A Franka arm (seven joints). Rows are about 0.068 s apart.
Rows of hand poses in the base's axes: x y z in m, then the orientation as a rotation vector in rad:
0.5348 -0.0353 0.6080 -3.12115 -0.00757 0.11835
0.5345 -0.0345 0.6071 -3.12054 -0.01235 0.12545
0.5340 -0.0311 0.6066 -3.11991 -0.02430 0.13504
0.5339 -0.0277 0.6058 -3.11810 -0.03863 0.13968
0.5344 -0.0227 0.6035 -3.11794 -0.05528 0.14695
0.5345 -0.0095 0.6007 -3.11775 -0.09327 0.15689
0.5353 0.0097 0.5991 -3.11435 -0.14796 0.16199
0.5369 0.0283 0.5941 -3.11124 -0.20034 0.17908
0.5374 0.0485 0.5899 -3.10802 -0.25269 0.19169
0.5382 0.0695 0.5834 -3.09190 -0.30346 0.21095
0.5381 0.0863 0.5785 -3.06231 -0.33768 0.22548
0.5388 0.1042 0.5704 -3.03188 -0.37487 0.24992
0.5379 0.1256 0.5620 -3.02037 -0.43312 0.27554
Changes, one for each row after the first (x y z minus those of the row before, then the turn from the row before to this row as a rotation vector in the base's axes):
-0.0003 0.0008 -0.0009 0.00042 0.00453 0.00309
-0.0005 0.0034 -0.0005 0.00045 0.00608 0.00770
-0.0001 0.0034 -0.0008 0.00183 0.00295 0.00915
0.0005 0.0050 -0.0023 0.00000 0.00454 0.01072
0.0001 0.0132 -0.0028 -0.00015 0.00610 0.02442
0.0008 0.0192 -0.0016 0.00269 0.00308 0.03502
0.0016 0.0186 -0.0050 0.00049 0.01066 0.03370
0.0005 0.0202 -0.0042 0.00010 0.00776 0.03367
0.0008 0.0210 -0.0065 0.01123 0.01348 0.03276
-0.0001 0.0168 -0.0049 0.02525 0.01272 0.02232
0.0007 0.0179 -0.0081 0.02387 0.01918 0.02490
-0.0009 0.0214 -0.0084 0.00278 0.01586 0.03900

